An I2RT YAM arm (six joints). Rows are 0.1 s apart.
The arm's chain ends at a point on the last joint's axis. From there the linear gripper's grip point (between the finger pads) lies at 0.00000 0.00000 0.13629 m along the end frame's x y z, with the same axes.
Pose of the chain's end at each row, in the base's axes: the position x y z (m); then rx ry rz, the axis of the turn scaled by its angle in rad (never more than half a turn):
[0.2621 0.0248 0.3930 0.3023 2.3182 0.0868]
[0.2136 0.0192 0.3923 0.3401 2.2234 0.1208]
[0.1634 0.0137 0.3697 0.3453 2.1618 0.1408]
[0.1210 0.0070 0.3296 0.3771 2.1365 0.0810]
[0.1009 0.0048 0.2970 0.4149 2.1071 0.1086]
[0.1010 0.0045 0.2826 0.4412 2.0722 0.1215]
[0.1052 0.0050 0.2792 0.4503 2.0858 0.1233]
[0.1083 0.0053 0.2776 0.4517 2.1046 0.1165]
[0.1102 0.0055 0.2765 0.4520 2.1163 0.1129]
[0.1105 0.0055 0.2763 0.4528 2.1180 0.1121]
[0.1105 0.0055 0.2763 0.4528 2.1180 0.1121]
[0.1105 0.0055 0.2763 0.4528 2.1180 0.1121]
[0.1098 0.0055 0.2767 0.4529 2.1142 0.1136]
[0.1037 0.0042 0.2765 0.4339 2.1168 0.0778]
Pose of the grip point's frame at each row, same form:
[0.3603 0.0206 0.2986 0.3023 2.3182 0.0868]
[0.3199 0.0150 0.3071 0.3401 2.2234 0.1208]
[0.2747 0.0099 0.2911 0.3453 2.1618 0.1408]
[0.2331 -0.0047 0.2529 0.3771 2.1365 0.0810]
[0.2147 -0.0068 0.2229 0.4149 2.1071 0.1086]
[0.2168 -0.0080 0.2119 0.4412 2.0722 0.1215]
[0.2200 -0.0074 0.2067 0.4503 2.0858 0.1233]
[0.2216 -0.0073 0.2030 0.4517 2.1046 0.1165]
[0.2227 -0.0072 0.2006 0.4520 2.1163 0.1129]
[0.2228 -0.0073 0.2001 0.4528 2.1180 0.1121]
[0.2228 -0.0073 0.2001 0.4528 2.1180 0.1121]
[0.2228 -0.0073 0.2001 0.4528 2.1180 0.1121]
[0.2224 -0.0072 0.2010 0.4529 2.1142 0.1136]
[0.2160 -0.0110 0.2008 0.4339 2.1168 0.0778]

